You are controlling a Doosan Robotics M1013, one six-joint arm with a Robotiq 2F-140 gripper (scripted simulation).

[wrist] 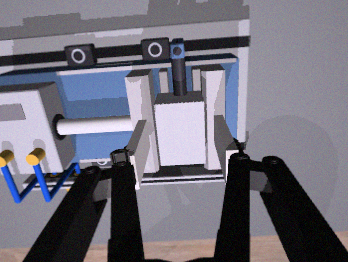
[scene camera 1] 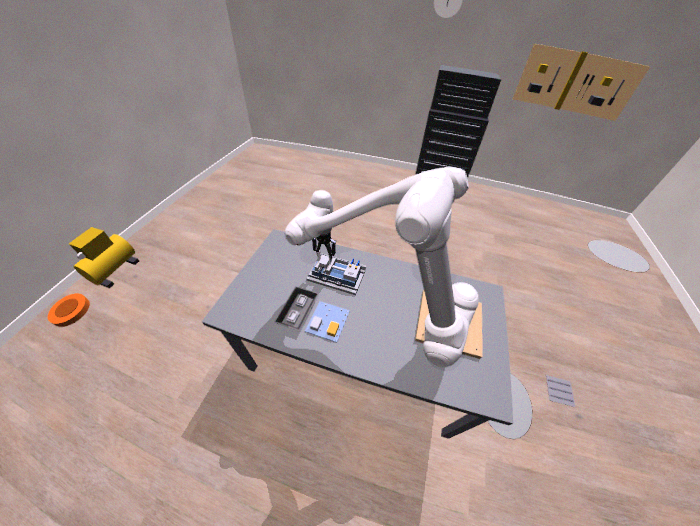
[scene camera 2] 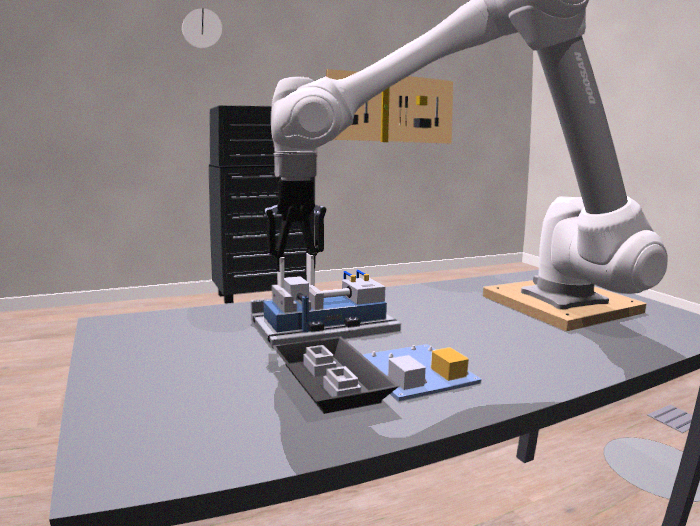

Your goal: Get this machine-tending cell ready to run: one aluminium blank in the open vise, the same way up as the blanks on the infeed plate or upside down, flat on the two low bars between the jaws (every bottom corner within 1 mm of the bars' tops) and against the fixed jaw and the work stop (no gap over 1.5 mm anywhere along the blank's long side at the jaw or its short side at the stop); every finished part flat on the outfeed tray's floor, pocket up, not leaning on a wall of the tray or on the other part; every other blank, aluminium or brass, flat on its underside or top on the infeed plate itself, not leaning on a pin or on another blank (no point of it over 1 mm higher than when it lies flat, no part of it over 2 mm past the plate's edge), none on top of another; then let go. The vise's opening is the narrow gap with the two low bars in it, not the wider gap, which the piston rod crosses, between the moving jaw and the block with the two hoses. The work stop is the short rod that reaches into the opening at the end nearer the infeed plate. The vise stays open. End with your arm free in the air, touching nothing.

The pictures show: the gripper and a brass blank.
The gripper is seen too in the wrist view.
